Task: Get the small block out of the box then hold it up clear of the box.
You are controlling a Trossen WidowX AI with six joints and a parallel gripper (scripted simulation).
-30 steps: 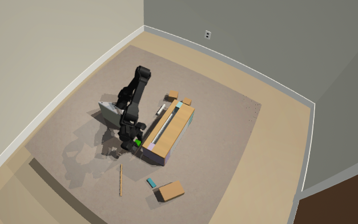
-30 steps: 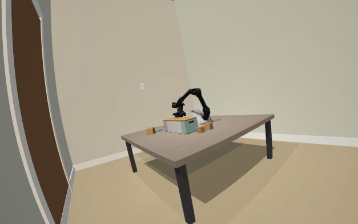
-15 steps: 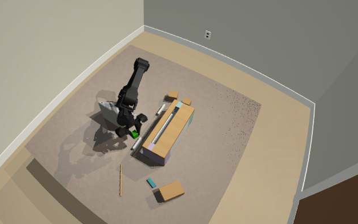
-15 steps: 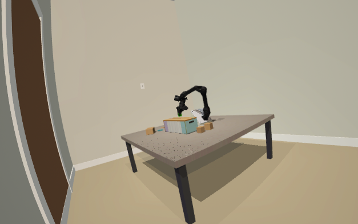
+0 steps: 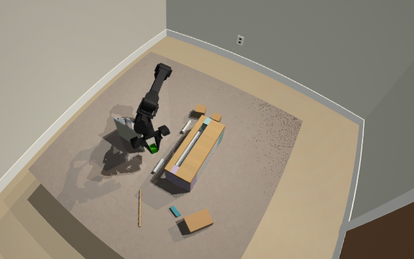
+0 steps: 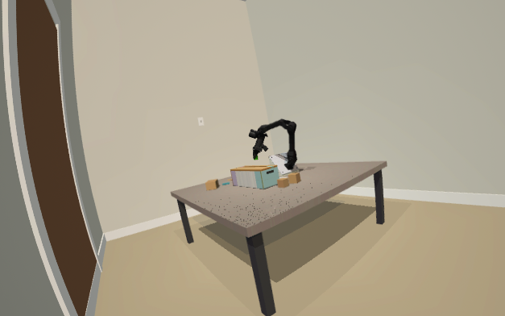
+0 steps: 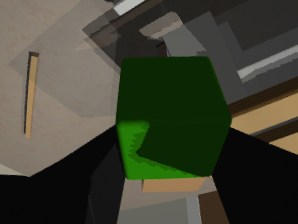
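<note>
The green block lies 10 mm behind my gripper tip and 10 mm to the left of it. The rest, counted from my gripper tip: thin wooden stick 50 mm ahead, 250 mm to the right, 170 mm below; then long box 100 mm ahead, 160 mm to the left, 110 mm below.
</note>
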